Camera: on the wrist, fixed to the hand. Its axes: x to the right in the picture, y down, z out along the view.
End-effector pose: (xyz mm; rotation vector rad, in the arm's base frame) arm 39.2 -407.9 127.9 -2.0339 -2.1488 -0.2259
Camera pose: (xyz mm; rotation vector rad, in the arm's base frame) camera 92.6 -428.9 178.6 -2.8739 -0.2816 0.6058
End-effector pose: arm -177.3 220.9 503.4 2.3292 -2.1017 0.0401
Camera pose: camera -230.8 228.2 557.7 -0.2709 2.7054 0.0333
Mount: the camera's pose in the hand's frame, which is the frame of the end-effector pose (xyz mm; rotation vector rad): -11.6 51.7 -55.3 0.2989 -0.3368 1.4561
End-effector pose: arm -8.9 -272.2 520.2 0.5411 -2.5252 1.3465
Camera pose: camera -18.7 -197.3 507.7 0.8928 1.7906 -1.2689
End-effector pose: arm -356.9 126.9 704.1 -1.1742 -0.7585 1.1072
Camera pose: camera -324.0 98.4 641.1 -1.2327 0.1951 2.5412
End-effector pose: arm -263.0 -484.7 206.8 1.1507 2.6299 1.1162
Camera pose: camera -240.7 -501.6 278.1 -2.5829 -1.2023 -0.3178
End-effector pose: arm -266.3 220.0 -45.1 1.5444 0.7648 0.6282
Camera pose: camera -310.2 243.9 12.9 2.2829 -0.7117 1.2469
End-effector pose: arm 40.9 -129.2 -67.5 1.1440 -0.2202 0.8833
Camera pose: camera -18.2 -80.8 -62.1 1.3345 -1.3412 2.0184
